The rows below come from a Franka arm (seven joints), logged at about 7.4 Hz.
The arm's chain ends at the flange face. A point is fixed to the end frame.
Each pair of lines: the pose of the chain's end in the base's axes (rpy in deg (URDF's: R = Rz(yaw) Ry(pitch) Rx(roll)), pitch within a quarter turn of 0, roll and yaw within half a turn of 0; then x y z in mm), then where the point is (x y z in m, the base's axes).
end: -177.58 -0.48 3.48 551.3 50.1 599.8
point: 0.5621 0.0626 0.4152
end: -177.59 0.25 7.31 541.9 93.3 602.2
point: 0.5495 0.1061 0.4175
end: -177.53 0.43 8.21 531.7 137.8 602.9
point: 0.5385 0.1509 0.4182
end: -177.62 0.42 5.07 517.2 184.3 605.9
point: 0.5248 0.1967 0.4212
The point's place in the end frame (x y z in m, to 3 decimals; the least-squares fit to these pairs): 0.010 -0.004 0.185
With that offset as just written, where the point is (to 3 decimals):
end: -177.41 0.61 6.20 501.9 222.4 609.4
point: 0.509 0.236 0.425
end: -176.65 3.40 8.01 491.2 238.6 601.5
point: 0.488 0.253 0.417
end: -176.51 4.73 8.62 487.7 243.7 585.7
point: 0.480 0.258 0.401
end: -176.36 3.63 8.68 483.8 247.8 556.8
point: 0.480 0.263 0.372
